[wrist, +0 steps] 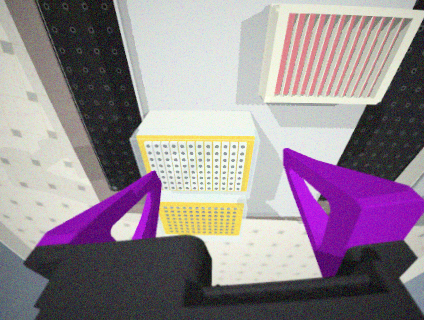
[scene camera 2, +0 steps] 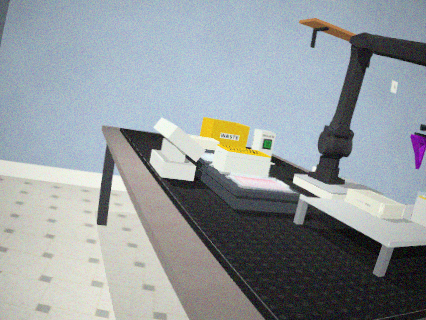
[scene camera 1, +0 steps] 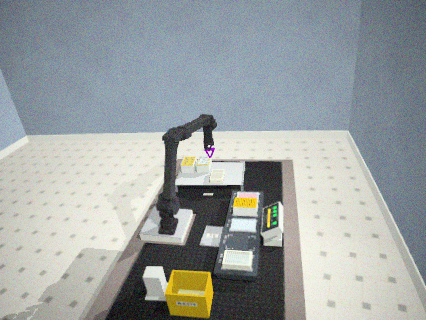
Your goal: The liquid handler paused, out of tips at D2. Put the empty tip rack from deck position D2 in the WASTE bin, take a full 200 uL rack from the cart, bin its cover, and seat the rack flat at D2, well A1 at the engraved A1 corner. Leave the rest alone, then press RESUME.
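Frame: origin at the arm's base, x ahead, y left, z up, level; metres.
Seen in the pictures: gripper, fingertip midpoint: (wrist: 217,166) (scene camera 1: 209,154); arm's base at its link origin: (scene camera 2: 325,180) (scene camera 1: 168,227).
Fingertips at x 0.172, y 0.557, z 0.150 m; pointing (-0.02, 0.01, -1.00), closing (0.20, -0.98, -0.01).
Note:
Pixels of each thing's top centre, then the offset from my fingertips to it. "pt": a spot on its surface instead.
- white cart at its top centre: (wrist: 254,104) (scene camera 2: 407,217) (scene camera 1: 210,172) dx +0.002, dy -0.044, dz -0.114 m
- white-striped top at a spot on its surface: (wrist: 197,165) pt dx -0.040, dy +0.022, dz -0.050 m
- yellow WASTE bin at its top centre: (scene camera 2: 226,122) (scene camera 1: 188,282) dx +0.034, dy -1.002, dz -0.045 m
- RESUME box at its top centre: (scene camera 2: 265,131) (scene camera 1: 152,271) dx -0.128, dy -0.950, dz -0.050 m
- green button at its top centre: (scene camera 2: 267,140) dx -0.129, dy -0.921, dz -0.085 m
- cream tray with pink channels, top centre: (wrist: 337,60) (scene camera 2: 376,197) (scene camera 1: 217,174) dx +0.054, dy -0.113, dz -0.089 m
- pale plate at its top centre: (scene camera 1: 243,223) dx +0.235, dy -0.564, dz -0.118 m
- cream rack at its top centre: (scene camera 2: 200,137) (scene camera 1: 237,257) dx +0.217, dy -0.812, dz -0.101 m
My gripper (scene camera 1: 210,154) (scene camera 2: 418,159) (wrist: 217,166) is open and empty, above the racks on the white cart (scene camera 1: 232,170) (scene camera 2: 345,212) (wrist: 190,60). A rack with a yellow rim and white-striped top (scene camera 1: 203,164) (wrist: 197,165) appears between the fingertips in the wrist view; a clear cover seems to surround it. A yellow-topped rack (scene camera 1: 188,164) (wrist: 202,218) stands beside it. On the deck (scene camera 1: 221,268) (scene camera 2: 260,204), a gap (scene camera 1: 240,241) lies between the pale plate and the cream rack. The yellow WASTE bin (scene camera 1: 189,303) (scene camera 2: 225,131) holds something pale (scene camera 1: 191,292). The RESUME box (scene camera 1: 155,283) (scene camera 2: 264,135) shows a green button (scene camera 2: 267,144).
A cream tray with pink channels (scene camera 1: 216,175) (scene camera 2: 376,203) (wrist: 340,55) lies on the cart. The deck bears a yellow-topped rack (scene camera 1: 245,204) (scene camera 2: 242,161), a pale plate (scene camera 1: 243,225) and a cream rack (scene camera 1: 237,260). A tilted display (scene camera 1: 272,220) (scene camera 2: 177,139) stands beside the deck.

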